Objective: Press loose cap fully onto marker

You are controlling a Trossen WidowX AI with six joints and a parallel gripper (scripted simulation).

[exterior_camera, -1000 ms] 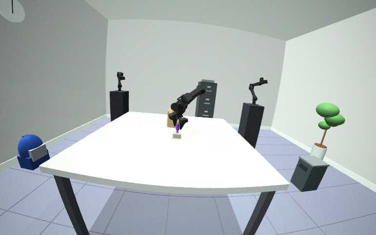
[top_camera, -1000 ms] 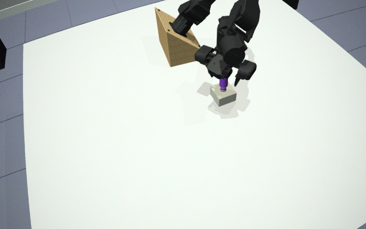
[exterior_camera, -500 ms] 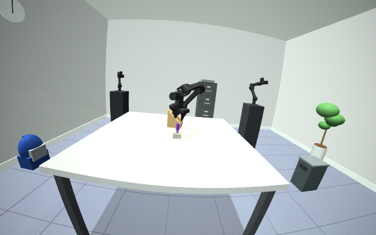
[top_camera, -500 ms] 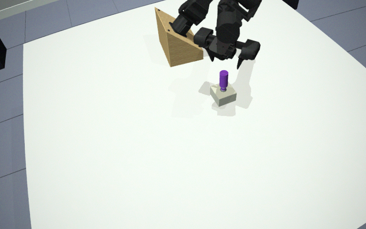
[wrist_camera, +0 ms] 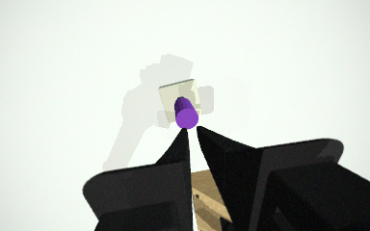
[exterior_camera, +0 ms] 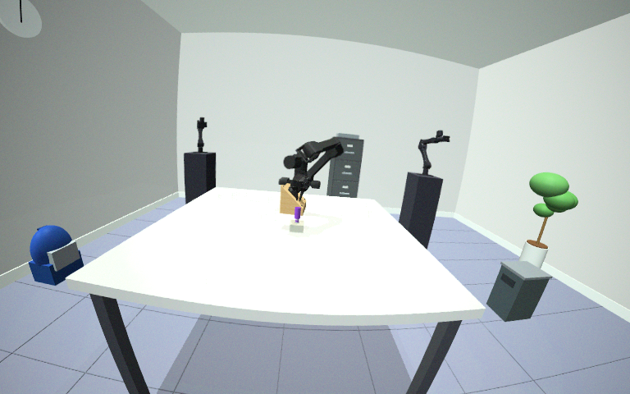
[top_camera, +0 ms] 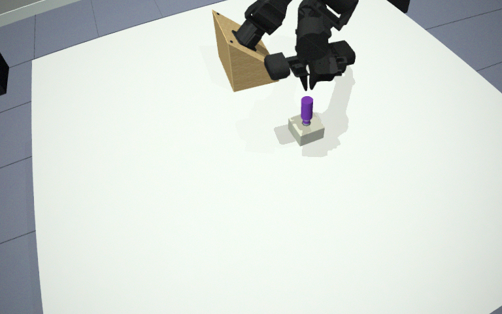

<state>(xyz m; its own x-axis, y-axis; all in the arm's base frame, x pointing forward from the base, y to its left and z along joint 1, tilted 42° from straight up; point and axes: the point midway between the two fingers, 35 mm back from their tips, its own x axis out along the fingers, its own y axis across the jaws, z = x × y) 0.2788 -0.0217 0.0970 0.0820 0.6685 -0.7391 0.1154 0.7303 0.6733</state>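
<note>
My gripper tip is now 6 cm above the purple cap.
</note>
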